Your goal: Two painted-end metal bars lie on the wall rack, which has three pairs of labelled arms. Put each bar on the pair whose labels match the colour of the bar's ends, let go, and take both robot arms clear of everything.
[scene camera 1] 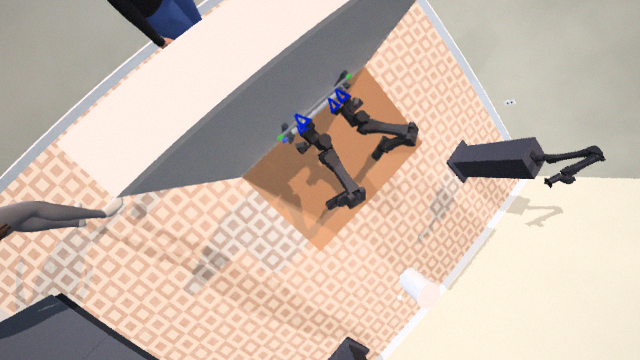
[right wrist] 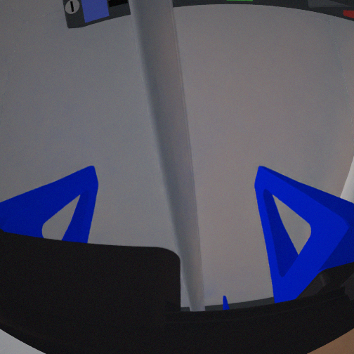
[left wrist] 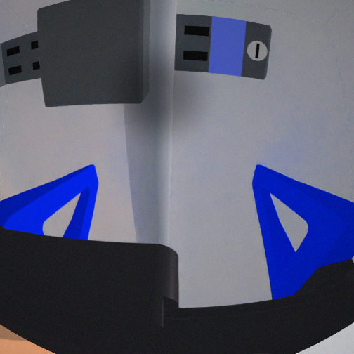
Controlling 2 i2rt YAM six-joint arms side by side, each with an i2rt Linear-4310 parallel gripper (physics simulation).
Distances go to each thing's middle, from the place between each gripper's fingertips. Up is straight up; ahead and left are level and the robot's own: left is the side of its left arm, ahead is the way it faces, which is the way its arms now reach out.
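Labels:
Dark rack block (left wrist: pixel 81 59): 90 mm below my left hand, 20 mm behind it, 70 mm to the left of it. Green-ended bar (right wrist: pixel 156 40): 10 mm below my left hand, 30 mm behind it, 120 mm to the right of it.
My right hand is 2 cm short of the green-ended bar and 11 cm to the right of it. Dark rack block: 7 cm below my right hand, 3 cm ahead of it, 30 cm to the left of it.

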